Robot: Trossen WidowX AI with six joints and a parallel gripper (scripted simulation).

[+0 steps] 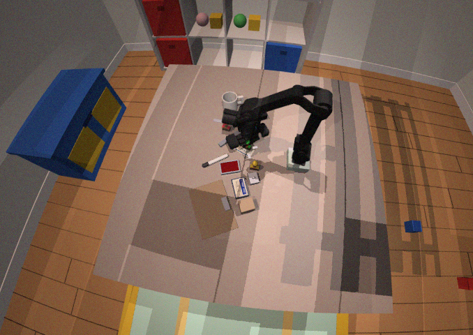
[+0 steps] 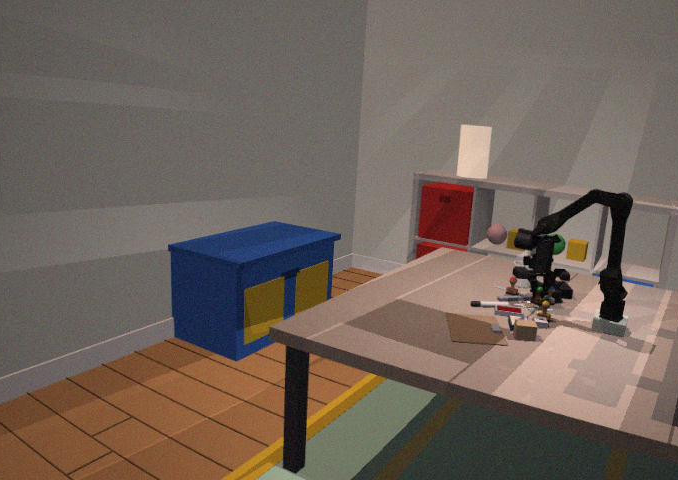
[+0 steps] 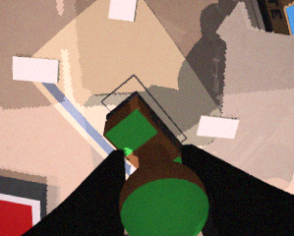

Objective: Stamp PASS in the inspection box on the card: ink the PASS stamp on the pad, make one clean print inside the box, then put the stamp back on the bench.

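Now: the white card 1 cm ahead of my gripper tip and 4 cm below it. The rest, counted from my gripper tip: blue-knobbed stamp 1 cm behind, 10 cm to the right, 2 cm below; then grey bar 10 cm ahead, 3 cm to the right, 3 cm below; then green-knobbed stamp right at my gripper tip.
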